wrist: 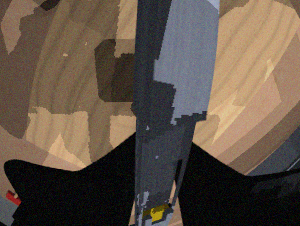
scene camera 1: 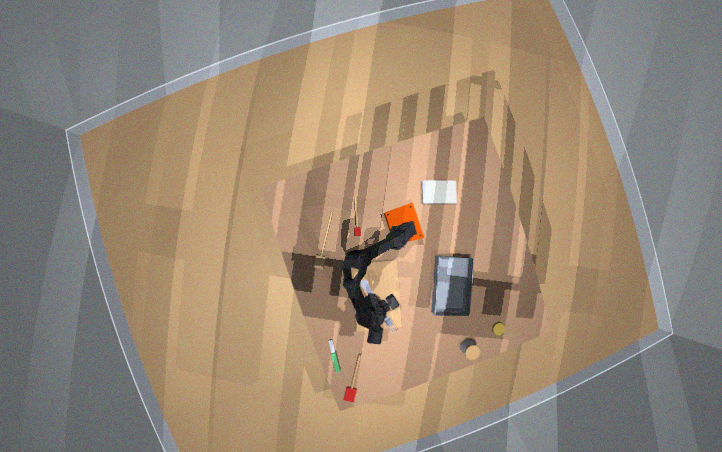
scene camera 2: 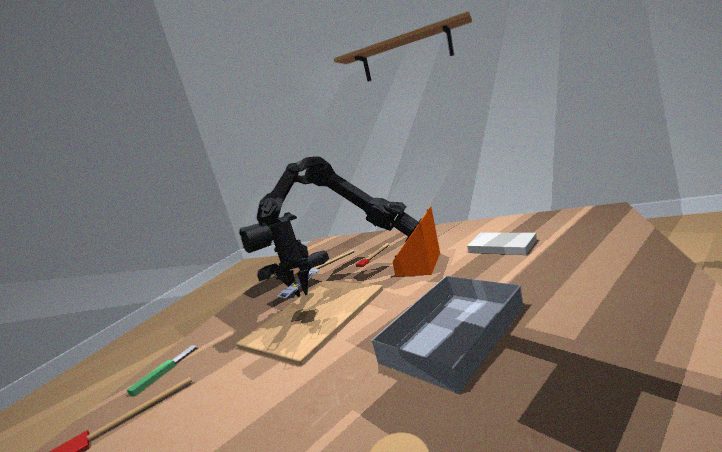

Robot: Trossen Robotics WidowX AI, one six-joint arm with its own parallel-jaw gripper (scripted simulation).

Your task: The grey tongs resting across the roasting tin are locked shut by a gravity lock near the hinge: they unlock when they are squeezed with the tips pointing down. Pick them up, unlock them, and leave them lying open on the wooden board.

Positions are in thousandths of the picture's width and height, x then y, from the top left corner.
Labels:
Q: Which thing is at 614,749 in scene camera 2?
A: A grey roasting tin.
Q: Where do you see a white block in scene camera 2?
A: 682,539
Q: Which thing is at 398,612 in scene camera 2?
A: My gripper.

